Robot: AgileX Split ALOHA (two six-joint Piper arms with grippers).
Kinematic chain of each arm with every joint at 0, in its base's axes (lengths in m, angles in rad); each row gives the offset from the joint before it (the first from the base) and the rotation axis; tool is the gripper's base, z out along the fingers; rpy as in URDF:
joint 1: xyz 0 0 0.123 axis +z
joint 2: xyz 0 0 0 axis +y
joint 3: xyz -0.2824 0 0.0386 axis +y
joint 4: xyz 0.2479 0 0.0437 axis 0.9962 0 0.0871
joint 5: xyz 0 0 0 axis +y
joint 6: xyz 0.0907 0 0.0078 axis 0.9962 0 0.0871
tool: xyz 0 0 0 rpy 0 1.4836 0
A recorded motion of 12 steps. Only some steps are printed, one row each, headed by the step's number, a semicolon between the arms.
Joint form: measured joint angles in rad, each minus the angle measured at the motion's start. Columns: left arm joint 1, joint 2, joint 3, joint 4, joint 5, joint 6; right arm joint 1, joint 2, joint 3, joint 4, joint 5, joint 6.
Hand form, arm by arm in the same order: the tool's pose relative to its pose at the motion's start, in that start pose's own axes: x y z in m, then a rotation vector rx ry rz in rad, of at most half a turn. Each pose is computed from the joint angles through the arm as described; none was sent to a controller.
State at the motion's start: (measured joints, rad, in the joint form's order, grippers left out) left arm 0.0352 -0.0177 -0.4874 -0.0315 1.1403 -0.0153; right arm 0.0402 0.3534 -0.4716 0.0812 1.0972 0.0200
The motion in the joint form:
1: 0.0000 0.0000 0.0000 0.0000 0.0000 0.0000; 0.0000 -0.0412 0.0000 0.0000 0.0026 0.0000
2: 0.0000 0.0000 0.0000 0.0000 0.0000 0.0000; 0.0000 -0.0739 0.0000 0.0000 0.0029 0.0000
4: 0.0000 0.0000 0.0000 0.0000 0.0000 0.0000; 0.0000 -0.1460 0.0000 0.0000 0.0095 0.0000
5: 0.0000 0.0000 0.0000 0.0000 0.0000 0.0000; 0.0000 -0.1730 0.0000 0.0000 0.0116 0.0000
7: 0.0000 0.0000 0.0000 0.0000 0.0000 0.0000; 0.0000 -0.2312 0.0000 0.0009 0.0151 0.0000
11: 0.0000 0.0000 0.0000 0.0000 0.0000 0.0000; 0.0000 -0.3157 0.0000 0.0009 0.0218 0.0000
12: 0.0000 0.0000 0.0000 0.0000 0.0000 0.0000; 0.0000 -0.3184 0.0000 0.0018 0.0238 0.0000
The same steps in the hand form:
1: 0.0000 0.0000 0.0000 0.0000 0.0000 0.0000; 0.0035 0.0002 -0.0049 -0.0023 -0.0384 -0.0030
2: 0.0000 0.0000 0.0000 0.0000 0.0000 0.0000; 0.0063 0.0003 -0.0087 -0.0041 -0.0707 -0.0053
4: 0.0000 0.0000 0.0000 0.0000 0.0000 0.0000; 0.0133 0.0005 -0.0167 -0.0081 -0.1359 -0.0106
5: 0.0000 0.0000 0.0000 0.0000 0.0000 0.0000; 0.0161 0.0005 -0.0196 -0.0095 -0.1607 -0.0125
7: 0.0000 0.0000 0.0000 0.0000 0.0000 0.0000; 0.0222 0.0007 -0.0255 -0.0136 -0.2151 -0.0164
11: 0.0000 0.0000 0.0000 0.0000 0.0000 0.0000; 0.0317 0.0007 -0.0333 -0.0181 -0.2925 -0.0226
12: 0.0000 0.0000 0.0000 0.0000 0.0000 0.0000; 0.0322 0.0008 -0.0335 -0.0191 -0.2932 -0.0226

